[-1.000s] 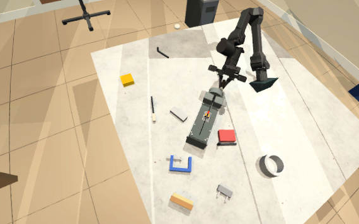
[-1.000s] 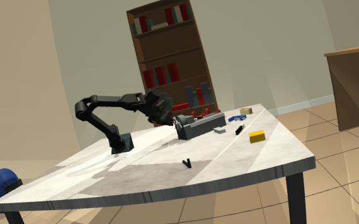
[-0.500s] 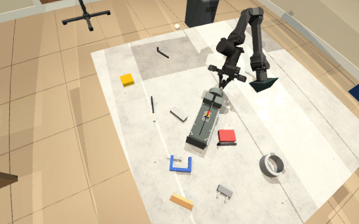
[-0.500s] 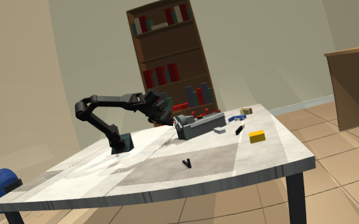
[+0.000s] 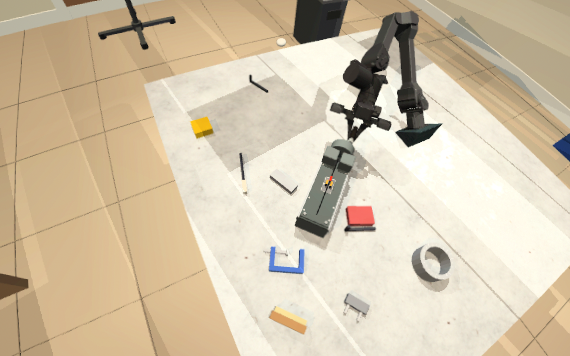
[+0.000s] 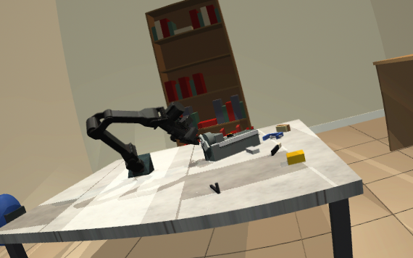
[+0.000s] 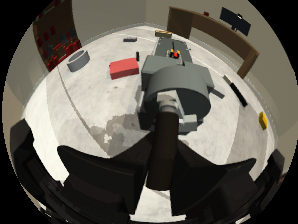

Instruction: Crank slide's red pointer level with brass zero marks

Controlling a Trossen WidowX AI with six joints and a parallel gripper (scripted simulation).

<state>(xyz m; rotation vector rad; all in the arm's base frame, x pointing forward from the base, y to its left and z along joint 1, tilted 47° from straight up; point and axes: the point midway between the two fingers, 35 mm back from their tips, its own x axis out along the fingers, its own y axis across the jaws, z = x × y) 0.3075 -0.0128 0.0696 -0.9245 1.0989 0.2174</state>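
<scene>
The crank handle lies 10 mm behind my gripper tip, 10 mm to the right of it and 30 mm above it. From my gripper tip the other things lie so: grey block: 220 mm ahead, 20 mm to the right, 80 mm below; red pointer: 130 mm ahead, 70 mm to the left; red block: 90 mm ahead, 190 mm to the left, 80 mm below.
</scene>
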